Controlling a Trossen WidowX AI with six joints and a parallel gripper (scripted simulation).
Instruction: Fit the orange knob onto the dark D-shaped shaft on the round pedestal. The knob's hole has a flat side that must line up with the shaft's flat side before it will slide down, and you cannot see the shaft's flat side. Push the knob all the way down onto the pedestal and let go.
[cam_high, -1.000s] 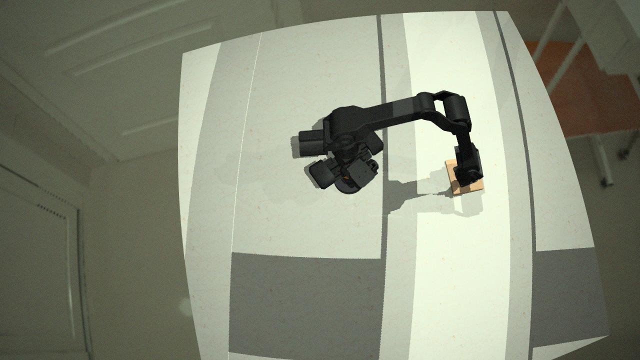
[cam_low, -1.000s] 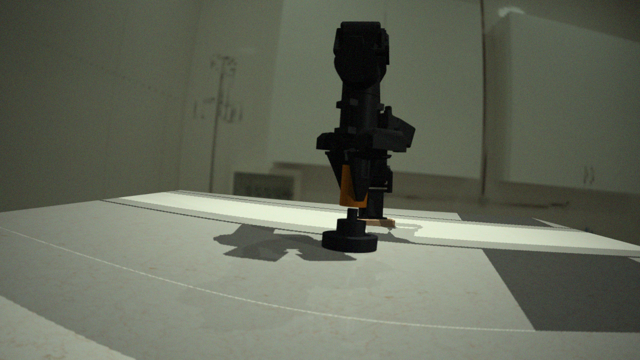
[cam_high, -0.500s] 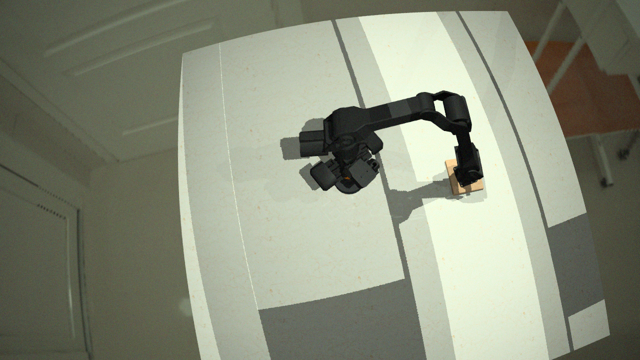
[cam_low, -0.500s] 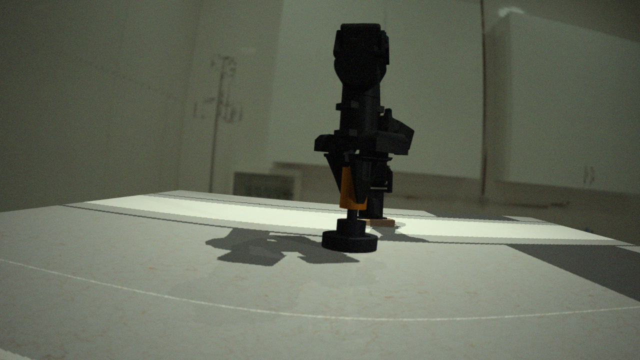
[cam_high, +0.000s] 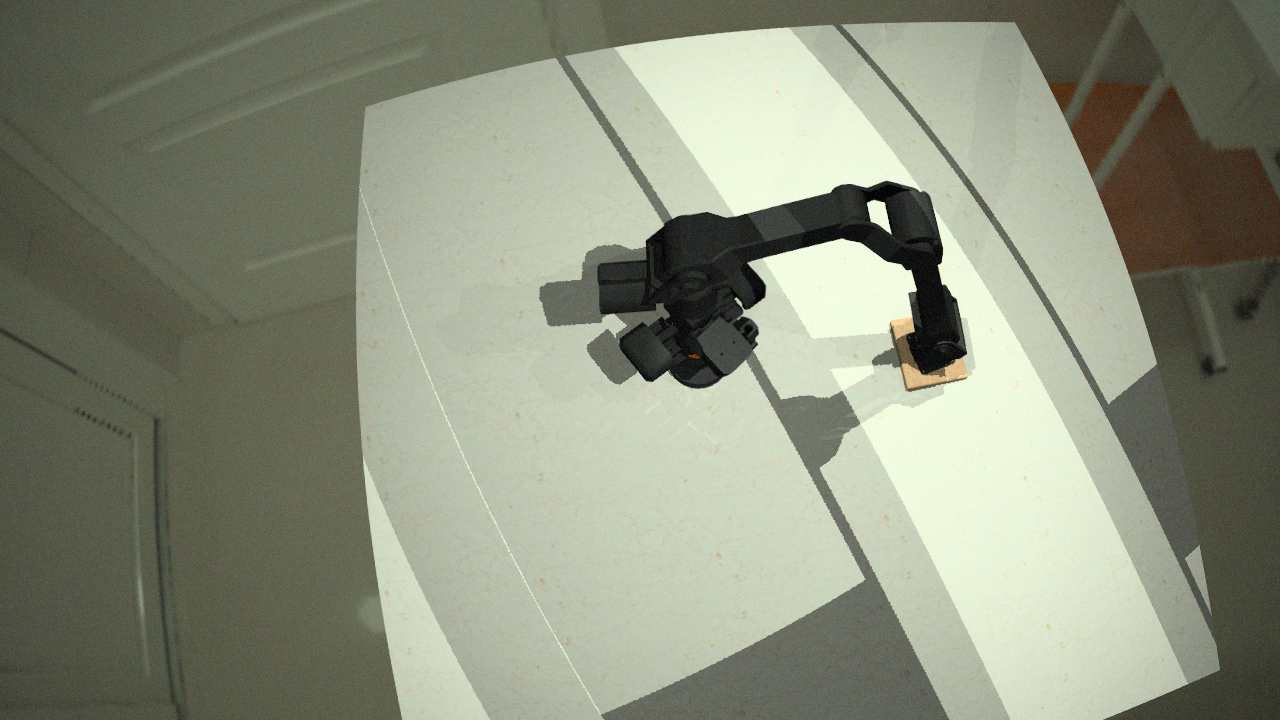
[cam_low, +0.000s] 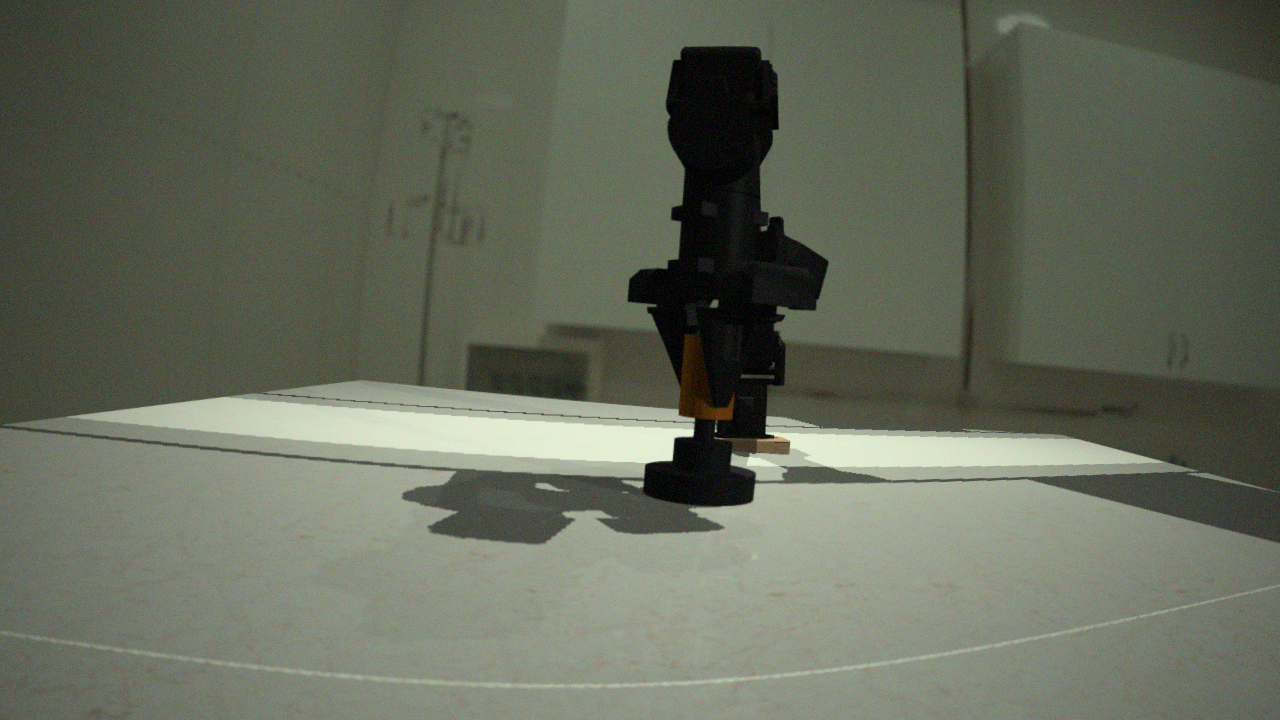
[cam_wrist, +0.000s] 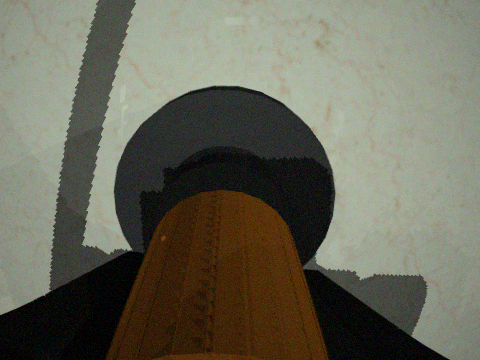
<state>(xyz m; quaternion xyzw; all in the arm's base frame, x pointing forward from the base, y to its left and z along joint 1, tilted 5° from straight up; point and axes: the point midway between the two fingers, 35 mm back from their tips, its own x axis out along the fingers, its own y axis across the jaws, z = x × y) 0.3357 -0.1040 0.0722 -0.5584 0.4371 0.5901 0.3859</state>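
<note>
The orange knob lies 2 cm above my gripper tip. From my gripper tip the other things lie so: pedestal 4 cm below.
</note>
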